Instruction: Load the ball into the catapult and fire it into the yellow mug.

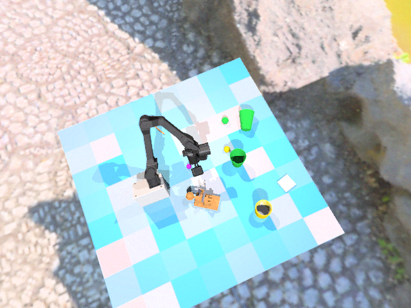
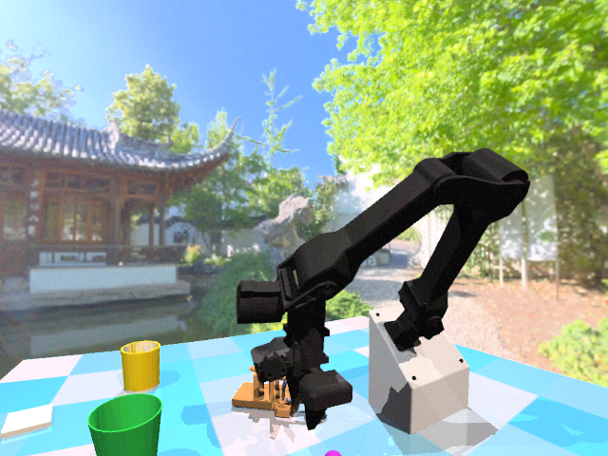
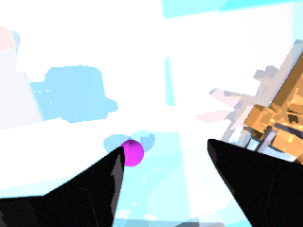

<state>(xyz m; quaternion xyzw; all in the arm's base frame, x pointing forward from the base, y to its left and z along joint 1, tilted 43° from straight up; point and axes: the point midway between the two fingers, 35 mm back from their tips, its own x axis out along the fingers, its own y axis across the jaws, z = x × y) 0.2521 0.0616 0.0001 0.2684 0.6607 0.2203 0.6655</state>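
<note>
Right now the magenta ball is 4 cm behind my gripper tip, 3 cm to the left of it and 7 cm below it. Round my gripper tip: yellow ball (22 cm ahead, 5 cm to the left, 6 cm below); green ball (29 cm ahead, 23 cm to the left, 6 cm below); wooden catapult (4 cm behind, 17 cm to the right, 3 cm below).
</note>
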